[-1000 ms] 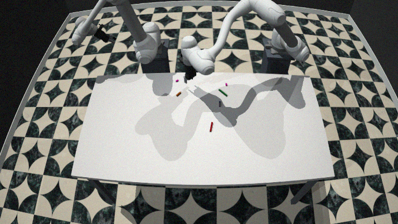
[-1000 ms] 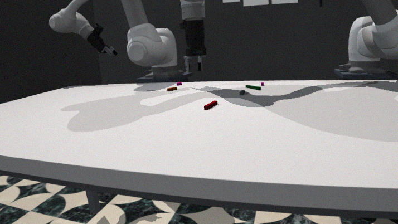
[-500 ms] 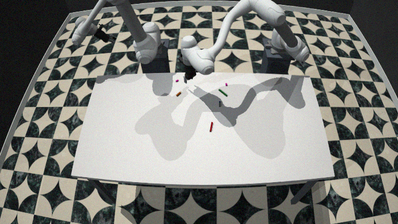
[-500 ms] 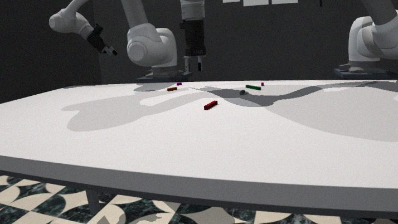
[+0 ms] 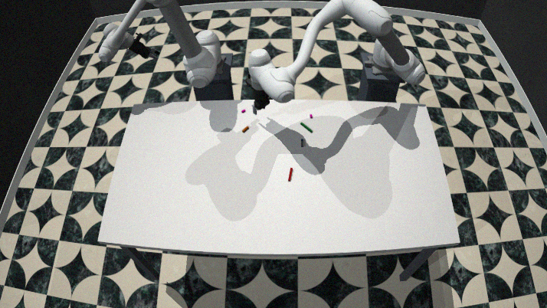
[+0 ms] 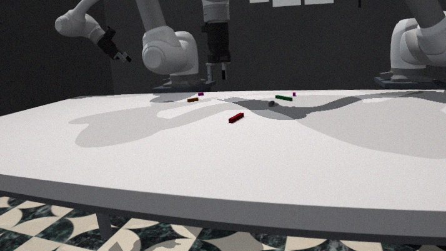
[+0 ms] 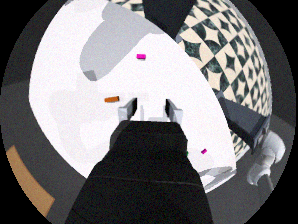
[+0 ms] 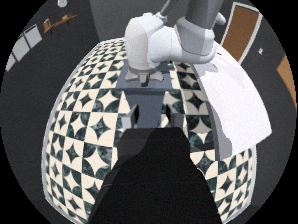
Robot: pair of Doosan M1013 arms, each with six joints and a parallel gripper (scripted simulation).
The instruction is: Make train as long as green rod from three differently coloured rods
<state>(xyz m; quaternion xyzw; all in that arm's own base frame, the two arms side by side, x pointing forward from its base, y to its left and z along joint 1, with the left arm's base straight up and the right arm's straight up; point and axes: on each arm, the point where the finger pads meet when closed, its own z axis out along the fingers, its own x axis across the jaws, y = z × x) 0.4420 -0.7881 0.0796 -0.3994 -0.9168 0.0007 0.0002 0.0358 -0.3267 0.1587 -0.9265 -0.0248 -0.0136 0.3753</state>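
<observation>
The grey rod is 210 mm to the left of my left hand, 180 mm ahead of it and 70 mm below it. Also, from my left hand: green rod: 240 mm to the left, 70 mm below, 70 mm ahead; blue rod: 220 mm to the left, 150 mm ahead, 70 mm below; orange rod: 80 mm ahead, 70 mm to the right, 70 mm below.
</observation>
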